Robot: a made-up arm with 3 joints. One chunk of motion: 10 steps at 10 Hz.
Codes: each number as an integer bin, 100 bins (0 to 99) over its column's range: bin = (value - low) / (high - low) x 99, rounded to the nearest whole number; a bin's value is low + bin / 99 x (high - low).
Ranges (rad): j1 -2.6..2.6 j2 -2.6..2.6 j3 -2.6..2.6
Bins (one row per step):
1: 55 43 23
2: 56 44 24
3: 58 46 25
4: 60 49 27
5: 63 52 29
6: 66 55 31
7: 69 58 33
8: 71 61 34
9: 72 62 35
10: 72 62 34
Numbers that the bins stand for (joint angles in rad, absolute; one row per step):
1: 0.2889 -0.3414 -1.3919
2: 0.3414 -0.2889 -1.3394
3: 0.4465 -0.1838 -1.2869
4: 0.5515 -0.0263 -1.1818
5: 0.7091 0.1313 -1.0768
6: 0.8667 0.2889 -0.9717
7: 1.0242 0.4465 -0.8667
8: 1.1293 0.6040 -0.8141
9: 1.1818 0.6566 -0.7616
10: 1.1818 0.6566 -0.8141

